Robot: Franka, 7 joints.
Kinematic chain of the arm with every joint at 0, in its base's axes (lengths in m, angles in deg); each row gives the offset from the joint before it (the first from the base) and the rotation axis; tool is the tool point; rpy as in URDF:
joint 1: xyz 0 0 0.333 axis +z
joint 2: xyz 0 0 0 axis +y
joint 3: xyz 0 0 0.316 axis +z
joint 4: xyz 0.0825 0 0 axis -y
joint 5: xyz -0.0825 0 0.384 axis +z
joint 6: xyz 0 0 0 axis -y
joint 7: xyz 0.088 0 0 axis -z
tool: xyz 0 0 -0.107 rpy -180 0 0
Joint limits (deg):
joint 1: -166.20..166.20
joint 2: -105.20..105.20
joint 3: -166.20..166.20
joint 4: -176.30..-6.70
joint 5: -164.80..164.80
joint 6: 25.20..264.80
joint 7: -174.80..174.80
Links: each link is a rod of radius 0.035 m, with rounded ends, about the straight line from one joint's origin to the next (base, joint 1, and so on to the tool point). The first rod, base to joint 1, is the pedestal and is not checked.
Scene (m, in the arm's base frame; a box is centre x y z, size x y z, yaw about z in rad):
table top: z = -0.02
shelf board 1: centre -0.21 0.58 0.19 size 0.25 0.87 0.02 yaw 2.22
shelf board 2: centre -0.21 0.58 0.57 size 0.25 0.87 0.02 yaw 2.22
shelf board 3: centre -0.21 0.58 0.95 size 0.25 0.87 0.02 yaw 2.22
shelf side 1: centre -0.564 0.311 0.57 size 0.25 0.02 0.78 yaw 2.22
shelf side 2: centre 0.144 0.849 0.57 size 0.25 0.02 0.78 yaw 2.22
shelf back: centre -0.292 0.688 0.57 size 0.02 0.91 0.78 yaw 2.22
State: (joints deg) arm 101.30 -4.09 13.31 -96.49 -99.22 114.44 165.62
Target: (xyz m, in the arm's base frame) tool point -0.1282 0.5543 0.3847
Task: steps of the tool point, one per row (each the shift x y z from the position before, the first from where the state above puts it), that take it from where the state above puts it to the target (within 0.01 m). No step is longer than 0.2 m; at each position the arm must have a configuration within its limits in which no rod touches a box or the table.
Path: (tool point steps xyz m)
1: 0.0407 -0.0528 0.0106
2: 0.0417 -0.0548 0.0001
3: 0.0413 -0.0553 -0.0107
4: 0.0143 0.0529 -0.1724
5: 0.0252 -0.0133 -0.1676
6: -0.0499 0.0707 0.0053
7: -0.0524 0.0641 -0.0054

